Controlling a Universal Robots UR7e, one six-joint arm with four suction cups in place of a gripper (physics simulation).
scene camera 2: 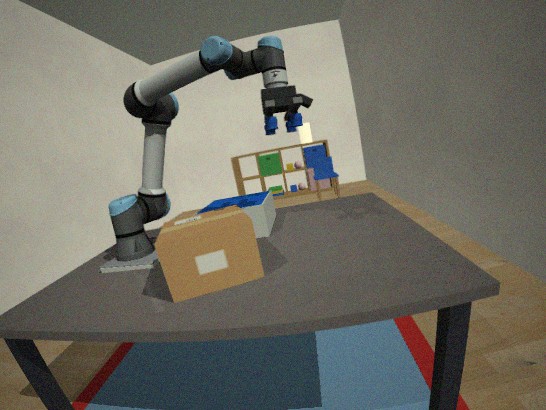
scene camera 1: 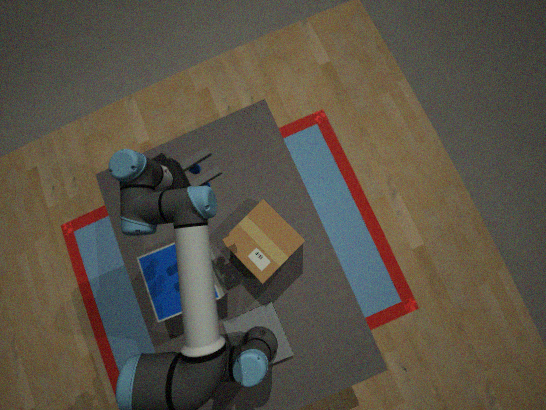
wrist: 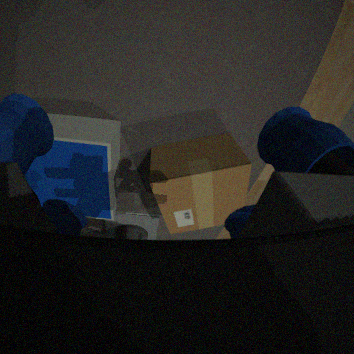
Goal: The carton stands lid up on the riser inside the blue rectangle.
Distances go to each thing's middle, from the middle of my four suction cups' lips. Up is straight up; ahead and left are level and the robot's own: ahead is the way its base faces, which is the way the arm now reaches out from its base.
Now: suction cup 27 cm past the brown cardboard carton [scene camera 2: 200,254], 13 cm to the left of it and 29 cm above it. Also, from my suction cup: riser with blue rectangle [scene camera 1: 159,269] 23 cm behind, 25 cm to the left, 31 cm below.
